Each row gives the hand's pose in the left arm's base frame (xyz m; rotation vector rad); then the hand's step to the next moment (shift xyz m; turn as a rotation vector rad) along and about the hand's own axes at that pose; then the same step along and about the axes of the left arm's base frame.
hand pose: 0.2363 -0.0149 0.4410 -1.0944 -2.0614 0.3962
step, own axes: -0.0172 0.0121 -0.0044 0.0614 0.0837 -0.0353
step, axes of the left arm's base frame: 0.0162 -0.0071 -0.0122 0.0528 0.0960 0.0048
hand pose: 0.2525 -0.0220 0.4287 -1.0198 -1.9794 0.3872
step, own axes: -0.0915 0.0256 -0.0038 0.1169 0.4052 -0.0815
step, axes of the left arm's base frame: 0.0439 -0.0558 -0.0632 0.2384 0.3334 -0.1284
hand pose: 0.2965 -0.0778 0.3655 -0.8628 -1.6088 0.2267
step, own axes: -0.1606 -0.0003 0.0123 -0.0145 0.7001 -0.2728
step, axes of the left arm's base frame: -0.0135 -0.0988 -0.1265 0.5300 0.3963 -0.3560
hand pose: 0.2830 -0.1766 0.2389 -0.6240 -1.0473 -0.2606
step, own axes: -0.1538 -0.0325 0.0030 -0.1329 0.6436 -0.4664
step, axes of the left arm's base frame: -0.0932 -0.0378 -0.1209 0.5851 0.2257 -0.5061
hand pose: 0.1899 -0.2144 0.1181 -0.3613 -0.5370 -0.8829
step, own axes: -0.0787 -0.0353 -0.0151 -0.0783 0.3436 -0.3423
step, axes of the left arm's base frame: -0.0647 0.0211 -0.0551 0.3358 0.0777 -0.3501
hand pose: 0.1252 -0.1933 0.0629 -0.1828 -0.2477 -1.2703
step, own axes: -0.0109 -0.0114 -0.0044 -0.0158 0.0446 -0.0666
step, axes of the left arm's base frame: -0.0136 0.0055 -0.0073 0.0439 0.0093 -0.0683
